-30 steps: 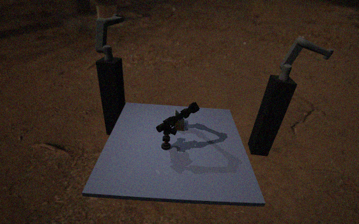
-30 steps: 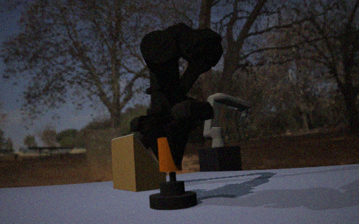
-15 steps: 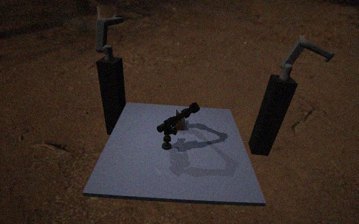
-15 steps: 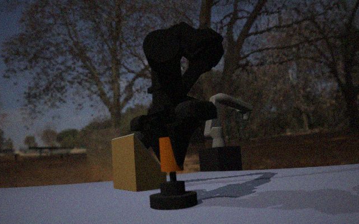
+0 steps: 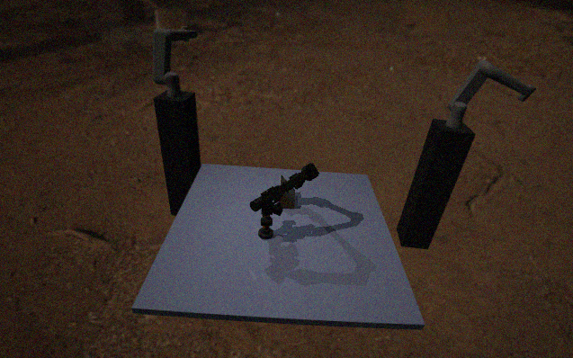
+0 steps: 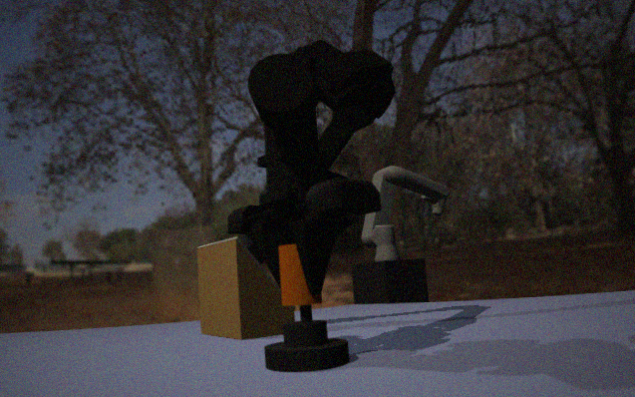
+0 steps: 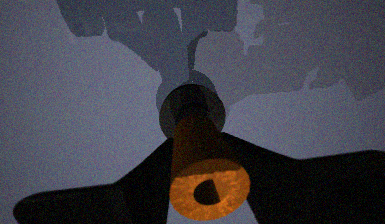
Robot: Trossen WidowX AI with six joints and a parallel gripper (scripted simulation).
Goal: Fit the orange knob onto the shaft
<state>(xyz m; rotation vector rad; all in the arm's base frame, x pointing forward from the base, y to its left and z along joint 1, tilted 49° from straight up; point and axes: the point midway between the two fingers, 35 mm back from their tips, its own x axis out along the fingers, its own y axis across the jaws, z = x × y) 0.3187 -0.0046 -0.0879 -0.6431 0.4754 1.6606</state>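
My gripper tip is now 2 cm below the orange knob. Also, from my gripper tip: pedestal 4 cm below.
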